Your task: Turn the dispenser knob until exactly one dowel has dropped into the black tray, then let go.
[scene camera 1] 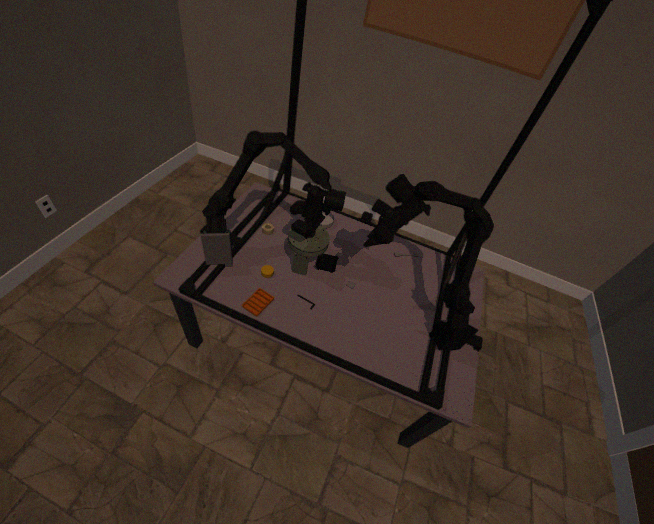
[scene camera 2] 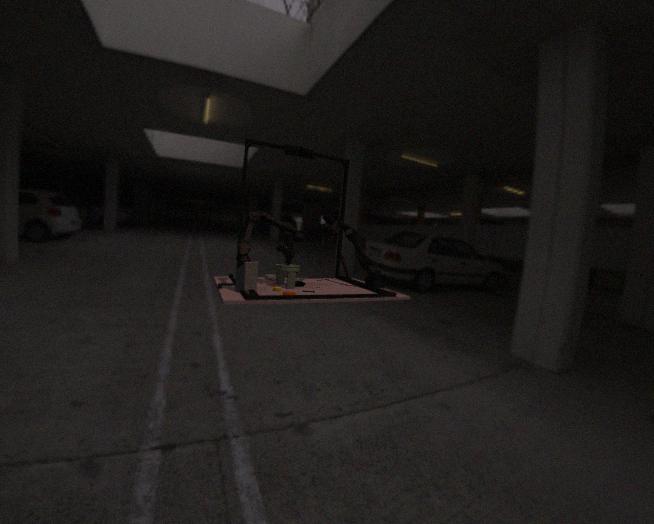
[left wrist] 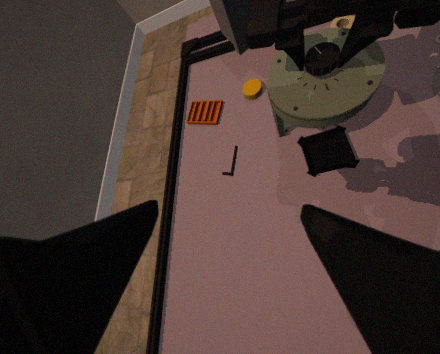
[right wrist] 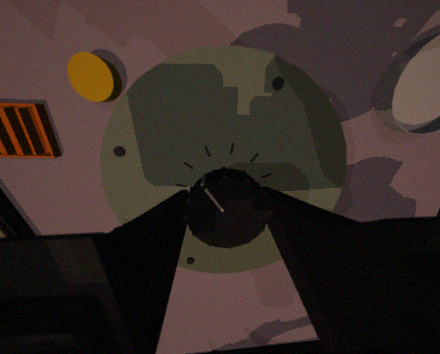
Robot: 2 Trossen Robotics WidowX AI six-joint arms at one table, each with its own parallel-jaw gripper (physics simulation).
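Frame: origin at the left arm's base, x back, y left, z down, level; metres.
Seen in the pictures: left gripper, fingertip midpoint: (scene camera 1: 366, 241) (scene camera 2: 324, 244) (left wrist: 230, 209); right gripper, fingertip midpoint: (scene camera 1: 309, 234) (scene camera 2: 288, 264) (right wrist: 224, 194); left arm's base, link origin: (scene camera 1: 457, 326) (scene camera 2: 373, 273); right arm's base, link origin: (scene camera 1: 216, 232) (scene camera 2: 246, 266).
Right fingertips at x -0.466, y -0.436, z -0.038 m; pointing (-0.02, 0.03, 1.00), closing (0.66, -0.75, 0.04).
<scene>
Offsets run from my right fingertips to a thing's top centre. "spot": to the spot under its first point.
The green dispenser @(dz +0.005, dx +0.001, dy +0.000 m) (scene camera 1: 308, 248) (scene camera 2: 292, 278) (left wrist: 325, 102) (right wrist: 190, 105) stands toward the back of the table. Its round black knob @(dz -0.022, dx +0.001, dy +0.000 m) (left wrist: 322, 59) (right wrist: 227, 220) has a pale pointer line, slanting to the upper left in the right wrist view. My right gripper (scene camera 1: 306, 231) (left wrist: 319, 67) (right wrist: 224, 194) is shut on the knob from above, one finger on each side. The black tray @(dz +0.128, dx +0.084, dy +0.031 m) (scene camera 1: 327, 263) (left wrist: 327, 151) lies beside the dispenser; no dowel can be made out in its dark inside. My left gripper (scene camera 1: 368, 243) (left wrist: 230, 209) is open and empty, above the table to the right of the tray in scene camera 1.
A yellow disc @(dz +0.133, dx -0.162, dy +0.055 m) (scene camera 1: 267, 271) (left wrist: 252, 88) (right wrist: 91, 77), an orange slotted tray @(dz +0.136, dx -0.206, dy +0.195 m) (scene camera 1: 258, 302) (left wrist: 219, 112) and a black hex key @(dz +0.146, dx -0.033, dy +0.207 m) (scene camera 1: 305, 299) (left wrist: 234, 161) lie in front. A beige ring @(dz +0.127, dx -0.141, dy -0.186 m) (scene camera 1: 263, 229) and white round item @(spot: dz +0.142, dx +0.125, dy -0.238 m) (right wrist: 422, 92) lie near the dispenser. A grey panel (scene camera 1: 217, 249) stands left.
</scene>
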